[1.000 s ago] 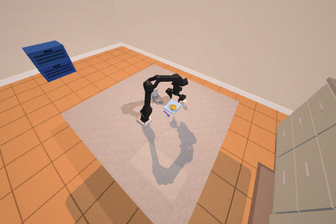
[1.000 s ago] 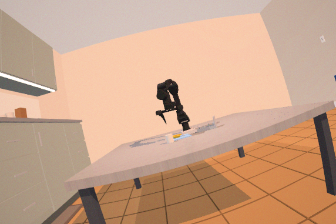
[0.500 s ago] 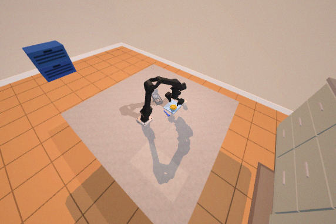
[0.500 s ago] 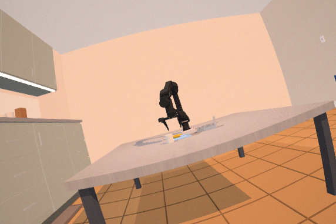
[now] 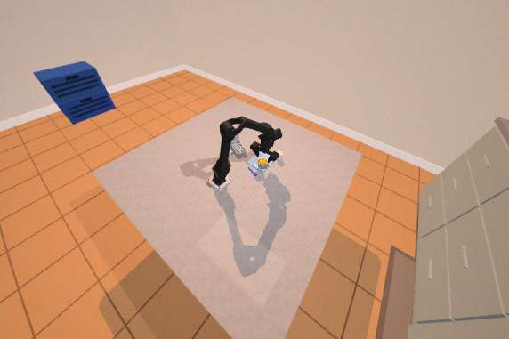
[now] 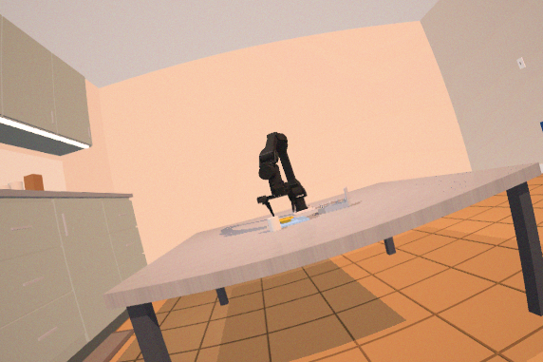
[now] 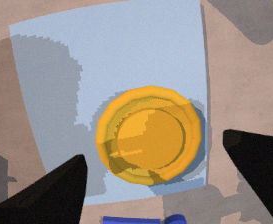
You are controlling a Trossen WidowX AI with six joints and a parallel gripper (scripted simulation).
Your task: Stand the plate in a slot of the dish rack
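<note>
Right now the yellow-orange plate is 20 mm below my gripper tip. The rest, counted from my gripper tip: blue spoon 100 mm behind, 30 mm below; white cup 120 mm ahead, 50 mm to the right, 10 mm below; light blue placemat 30 mm below, 20 mm to the left, 10 mm ahead.
</note>
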